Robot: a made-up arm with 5 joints. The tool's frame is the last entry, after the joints.
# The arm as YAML. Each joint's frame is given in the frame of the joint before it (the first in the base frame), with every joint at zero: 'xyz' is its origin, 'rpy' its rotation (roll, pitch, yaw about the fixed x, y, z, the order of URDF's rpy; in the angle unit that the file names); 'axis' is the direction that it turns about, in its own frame. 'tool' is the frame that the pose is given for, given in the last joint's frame.
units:
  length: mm
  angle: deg
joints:
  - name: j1
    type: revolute
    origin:
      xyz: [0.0, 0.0, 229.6]
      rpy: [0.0, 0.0, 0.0]
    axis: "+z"
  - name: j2
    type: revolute
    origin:
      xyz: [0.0, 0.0, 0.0]
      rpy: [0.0, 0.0, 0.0]
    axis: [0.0, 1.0, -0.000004]
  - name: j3
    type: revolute
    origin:
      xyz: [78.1, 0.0, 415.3]
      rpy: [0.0, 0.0, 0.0]
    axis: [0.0, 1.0, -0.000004]
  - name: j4
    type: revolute
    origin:
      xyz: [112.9, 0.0, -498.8]
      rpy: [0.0, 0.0, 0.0]
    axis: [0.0, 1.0, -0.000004]
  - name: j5
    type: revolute
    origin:
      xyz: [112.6, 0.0, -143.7]
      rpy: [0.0, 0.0, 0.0]
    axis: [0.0, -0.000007, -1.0]
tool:
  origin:
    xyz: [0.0, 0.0, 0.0]
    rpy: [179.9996, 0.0, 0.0]
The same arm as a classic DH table. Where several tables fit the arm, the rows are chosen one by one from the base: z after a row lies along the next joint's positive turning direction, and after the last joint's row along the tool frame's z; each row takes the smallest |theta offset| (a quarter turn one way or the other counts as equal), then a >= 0, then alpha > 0; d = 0 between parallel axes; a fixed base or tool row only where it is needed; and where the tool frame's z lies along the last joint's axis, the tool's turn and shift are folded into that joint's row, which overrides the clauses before.
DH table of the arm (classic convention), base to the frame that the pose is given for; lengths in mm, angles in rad. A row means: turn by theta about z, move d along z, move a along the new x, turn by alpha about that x. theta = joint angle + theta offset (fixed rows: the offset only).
j1: theta0 0; d 229.6; a 0; alpha -1.5708
j2: theta0 -1.3849; d 0; a 422.6; alpha 0
j3: theta0 -0.4085; d 0; a -511.4; alpha 0
j4: theta0 -1.3482; d 0; a -112.6; alpha 1.5708
j5: theta0 3.1416; d 143.7; a 0; alpha 0

